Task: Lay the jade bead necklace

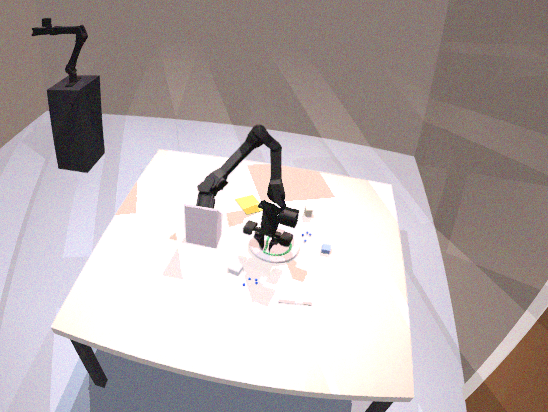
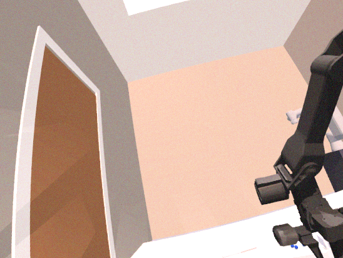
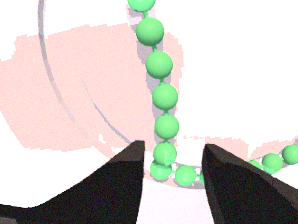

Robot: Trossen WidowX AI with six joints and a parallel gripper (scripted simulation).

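Now: the round white bead board 40 mm to the left of my gripper tip, 30 mm ahead of it and 10 mm below it. From my gripper tip the other things lie so: yellow sheet: 290 mm to the left, 110 mm behind, 10 mm below; thin rod: 240 mm to the right, 140 mm ahead, 10 mm below; blue block: 240 mm ahead, 70 mm to the left, 10 mm below.
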